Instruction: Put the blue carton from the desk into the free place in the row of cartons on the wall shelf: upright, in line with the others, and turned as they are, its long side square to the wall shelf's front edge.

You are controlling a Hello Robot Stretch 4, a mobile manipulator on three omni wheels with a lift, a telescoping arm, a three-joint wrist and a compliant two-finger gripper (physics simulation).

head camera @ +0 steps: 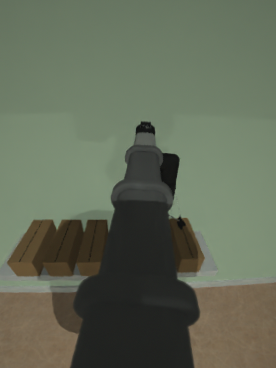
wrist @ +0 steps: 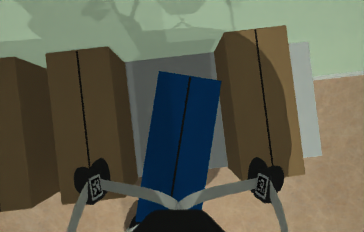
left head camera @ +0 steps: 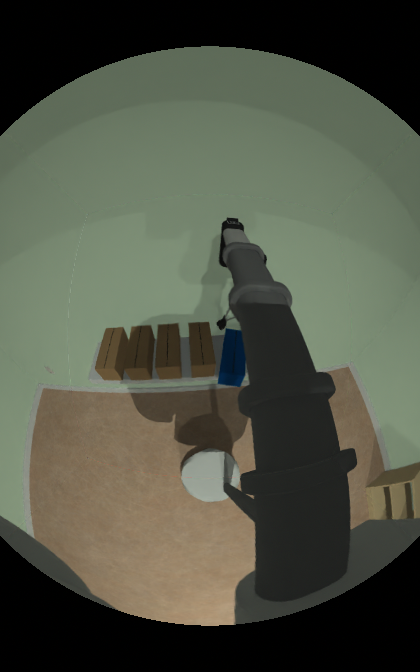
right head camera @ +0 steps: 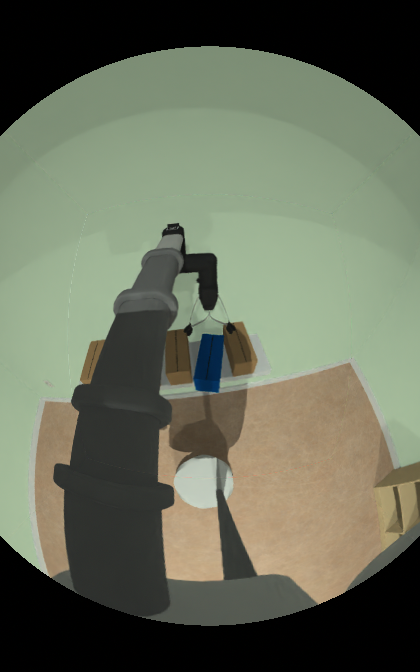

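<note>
The blue carton (left head camera: 232, 350) (right head camera: 209, 361) (wrist: 170, 130) stands on the grey wall shelf (head camera: 207, 260) (right head camera: 262, 357) (wrist: 305, 100) between a brown carton on its left (right head camera: 177, 357) (wrist: 95, 100) and one on its right (right head camera: 240, 350) (wrist: 245, 100). It looks upright. In the wrist view it is turned a little against its neighbours, and its front end sticks out farther than theirs. Gaps show on both sides, wider at the back left. My gripper (right head camera: 209, 328) (wrist: 179, 172) is open wide and empty above the blue carton, its fingertips apart from the carton's sides. The arm hides the blue carton in the head camera view.
More brown cartons (head camera: 34, 247) (left head camera: 140, 352) stand in the row to the left. The green wall (left head camera: 150, 280) is behind the shelf. A round white object (left head camera: 207, 475) (right head camera: 202, 482) stands in front, below. A tan compartmented unit (left head camera: 398, 500) (right head camera: 407, 505) is at the lower right.
</note>
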